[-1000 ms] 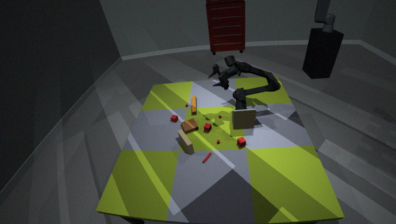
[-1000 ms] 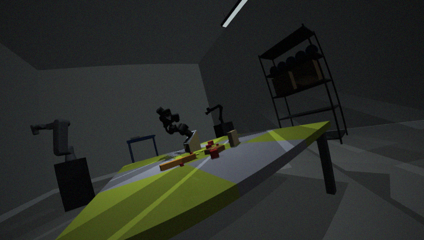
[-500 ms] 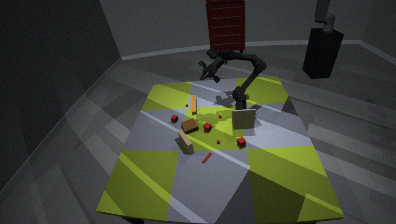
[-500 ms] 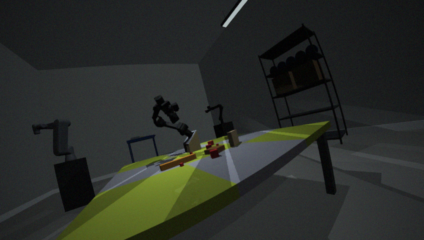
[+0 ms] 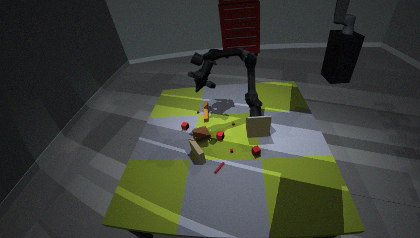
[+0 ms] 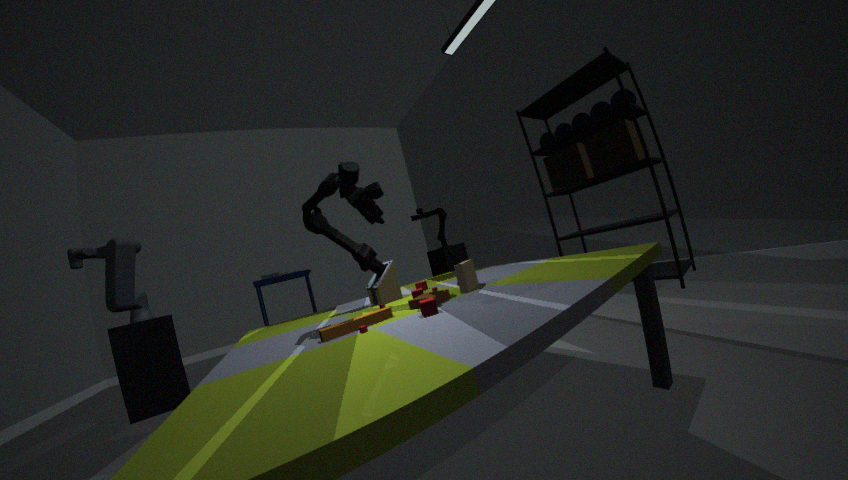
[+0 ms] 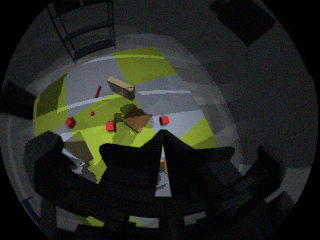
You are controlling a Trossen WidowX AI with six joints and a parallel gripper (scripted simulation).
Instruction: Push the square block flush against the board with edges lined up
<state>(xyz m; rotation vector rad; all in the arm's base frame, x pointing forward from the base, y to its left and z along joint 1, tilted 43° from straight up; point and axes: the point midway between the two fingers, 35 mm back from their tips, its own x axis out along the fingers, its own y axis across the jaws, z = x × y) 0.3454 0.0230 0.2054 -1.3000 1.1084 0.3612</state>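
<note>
My gripper tip is 20 mm short of the tan board, 270 mm to the right of it and 240 mm above it. From my gripper tip the other things lie so: red stick: 110 mm behind, 370 mm to the left, 290 mm below; then long orange bar: 20 mm behind, 160 mm to the right, 280 mm below; then brown square block: 10 mm ahead, 90 mm to the left, 280 mm below.
</note>
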